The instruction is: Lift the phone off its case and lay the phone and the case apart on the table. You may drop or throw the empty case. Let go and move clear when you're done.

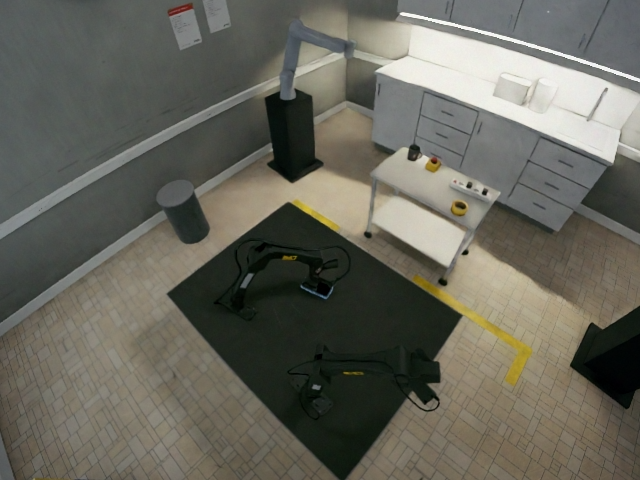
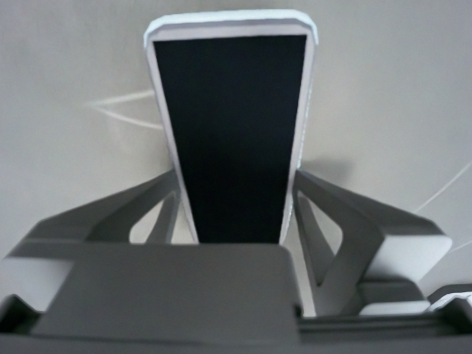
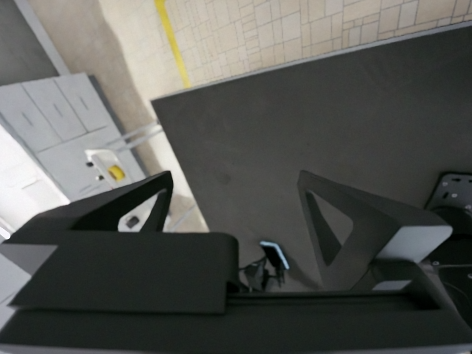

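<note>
The phone [image 1: 325, 287] [image 2: 232, 125] [image 3: 273, 256] has a black screen and a pale frame and lies face up in its light blue case [image 1: 313, 294] [image 2: 232, 16] [image 3: 285, 262] on the dark table top [image 1: 279, 335] [image 3: 280, 130]. The case rim shows around the phone's far end and along its sides. My left gripper [image 2: 236, 177] is shut on the phone in its case, with one fingertip against each long side. Whether the tips press on the phone's edge or the case wall, I cannot tell. My right gripper [image 3: 235, 177] is open and empty, high up and well away from the phone.
A white cart [image 1: 392, 178] holding a mug, a yellow tape roll [image 1: 459, 207] and a power strip stands beyond the dark surface. A grey bin [image 1: 183, 214] stands at the left. A grey arm on a black pedestal [image 1: 292, 136] stands at the back.
</note>
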